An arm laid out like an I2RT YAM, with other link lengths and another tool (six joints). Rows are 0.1 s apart.
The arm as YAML. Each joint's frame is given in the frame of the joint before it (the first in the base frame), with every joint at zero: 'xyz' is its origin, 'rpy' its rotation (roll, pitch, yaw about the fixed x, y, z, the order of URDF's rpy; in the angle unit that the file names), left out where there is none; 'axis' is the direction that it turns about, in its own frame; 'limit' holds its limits. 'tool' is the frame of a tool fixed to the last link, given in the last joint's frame.
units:
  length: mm
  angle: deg
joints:
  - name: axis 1
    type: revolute
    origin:
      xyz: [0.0, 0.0, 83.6]
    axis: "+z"
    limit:
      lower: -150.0
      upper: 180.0
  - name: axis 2
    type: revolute
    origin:
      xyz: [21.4, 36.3, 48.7]
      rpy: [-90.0, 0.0, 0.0]
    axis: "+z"
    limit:
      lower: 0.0
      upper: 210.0
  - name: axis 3
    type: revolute
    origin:
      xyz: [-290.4, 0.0, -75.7]
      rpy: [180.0, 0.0, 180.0]
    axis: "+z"
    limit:
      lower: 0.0
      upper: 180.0
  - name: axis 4
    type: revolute
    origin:
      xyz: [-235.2, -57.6, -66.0]
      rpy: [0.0, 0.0, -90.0]
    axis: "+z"
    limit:
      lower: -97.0
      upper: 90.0
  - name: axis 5
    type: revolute
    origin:
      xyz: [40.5, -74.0, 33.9]
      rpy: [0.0, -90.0, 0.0]
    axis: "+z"
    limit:
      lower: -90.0
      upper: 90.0
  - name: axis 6
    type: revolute
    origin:
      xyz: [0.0, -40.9, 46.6]
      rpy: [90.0, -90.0, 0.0]
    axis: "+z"
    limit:
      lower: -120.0
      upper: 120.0
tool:
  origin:
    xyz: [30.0, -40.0, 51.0]
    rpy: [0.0, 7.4, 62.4]
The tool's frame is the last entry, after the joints.
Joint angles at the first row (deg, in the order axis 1, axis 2, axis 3, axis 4, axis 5, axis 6):
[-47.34 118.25 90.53 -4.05 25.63 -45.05]
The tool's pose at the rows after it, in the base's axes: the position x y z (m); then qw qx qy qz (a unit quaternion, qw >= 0):
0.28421 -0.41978 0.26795 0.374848 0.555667 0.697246 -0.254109
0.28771 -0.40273 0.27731 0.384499 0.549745 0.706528 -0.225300
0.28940 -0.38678 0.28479 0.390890 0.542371 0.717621 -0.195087
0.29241 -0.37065 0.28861 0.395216 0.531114 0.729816 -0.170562
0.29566 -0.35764 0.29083 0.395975 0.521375 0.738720 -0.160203
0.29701 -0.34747 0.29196 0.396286 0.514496 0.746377 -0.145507
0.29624 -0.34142 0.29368 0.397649 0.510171 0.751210 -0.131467
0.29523 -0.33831 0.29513 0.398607 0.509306 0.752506 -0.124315
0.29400 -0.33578 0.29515 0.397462 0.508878 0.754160 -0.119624
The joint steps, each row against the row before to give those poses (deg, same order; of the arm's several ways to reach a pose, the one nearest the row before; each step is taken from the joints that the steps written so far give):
[1.67 -2.91 -1.94 -0.99 -1.62 0.88]
[1.38 -3.16 -1.50 -2.10 -2.41 1.74]
[1.12 -3.04 -1.49 -2.17 -2.84 1.42]
[1.35 -2.62 -1.92 -1.15 -2.30 0.75]
[1.37 -1.71 -1.44 -0.61 -0.65 0.15]
[0.88 -1.50 -1.14 -0.83 -1.29 0.46]
[0.28 -1.24 -0.71 -0.75 -1.53 0.41]
[0.10 -0.70 -0.31 -0.48 -0.71 0.36]
[0.07 -0.53 -0.40 -0.41 -0.46 0.21]

